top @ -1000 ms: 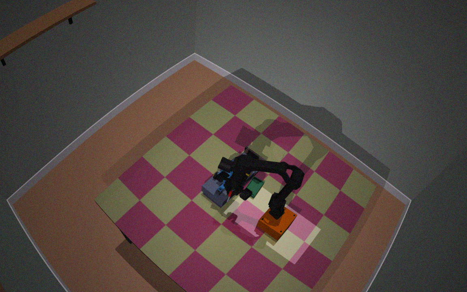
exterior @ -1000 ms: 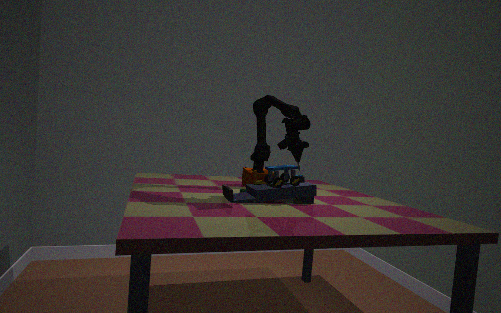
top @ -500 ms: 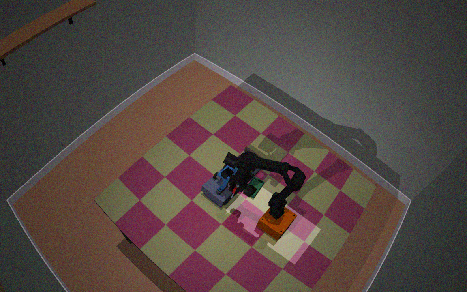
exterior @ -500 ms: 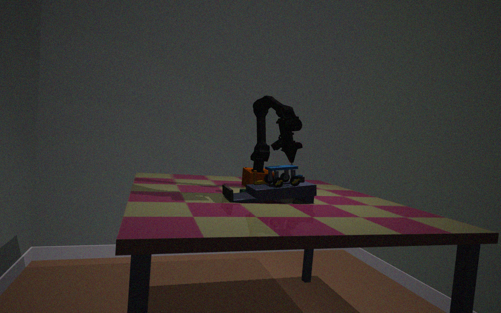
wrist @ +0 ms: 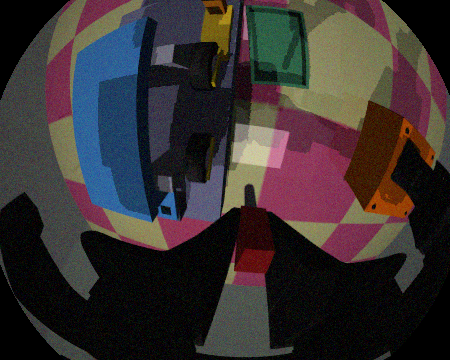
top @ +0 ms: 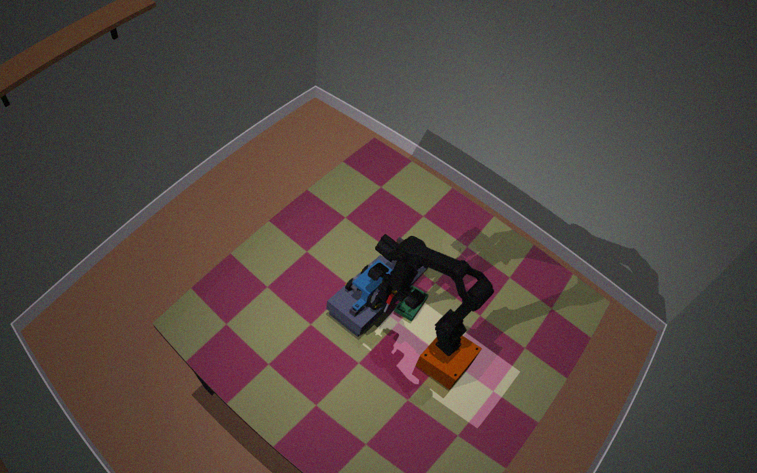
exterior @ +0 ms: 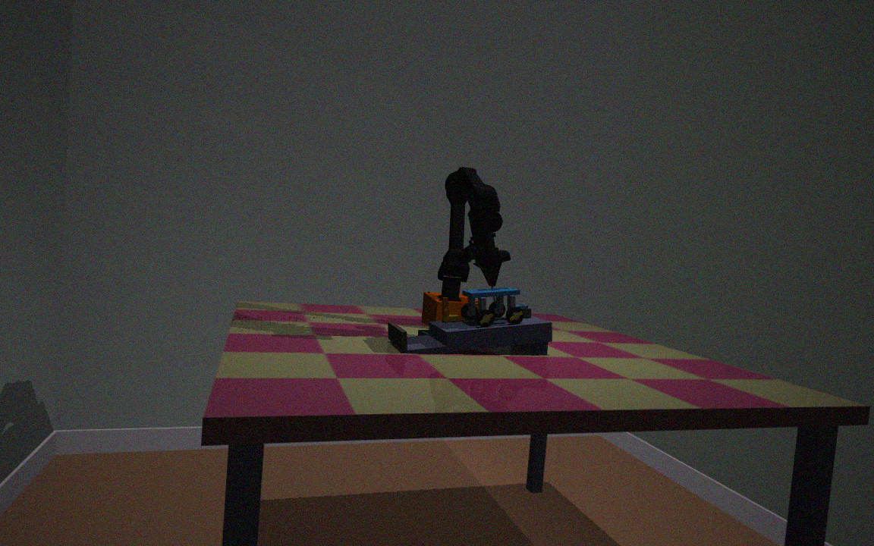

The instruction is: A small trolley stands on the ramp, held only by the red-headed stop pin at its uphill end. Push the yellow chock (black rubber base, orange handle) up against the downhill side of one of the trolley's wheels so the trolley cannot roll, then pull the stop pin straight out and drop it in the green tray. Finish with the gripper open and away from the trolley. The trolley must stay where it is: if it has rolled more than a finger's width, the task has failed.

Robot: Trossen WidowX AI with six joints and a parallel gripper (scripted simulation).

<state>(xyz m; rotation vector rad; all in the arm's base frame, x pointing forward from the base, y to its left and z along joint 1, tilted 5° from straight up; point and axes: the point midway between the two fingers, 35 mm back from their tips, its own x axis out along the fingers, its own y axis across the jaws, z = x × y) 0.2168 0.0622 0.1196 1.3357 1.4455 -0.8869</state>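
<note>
Now: gripper tip 170 mm above the green tray and 130 mm to the left of it. The rest, counted from my gripper tip: yellow chock: 120 mm to the right, 80 mm below, 60 mm ahead; then red-headed stop pin: right at my gripper tip; then blue-topped trolley: 110 mm ahead, 50 mm below, 30 mm to the right.
</note>
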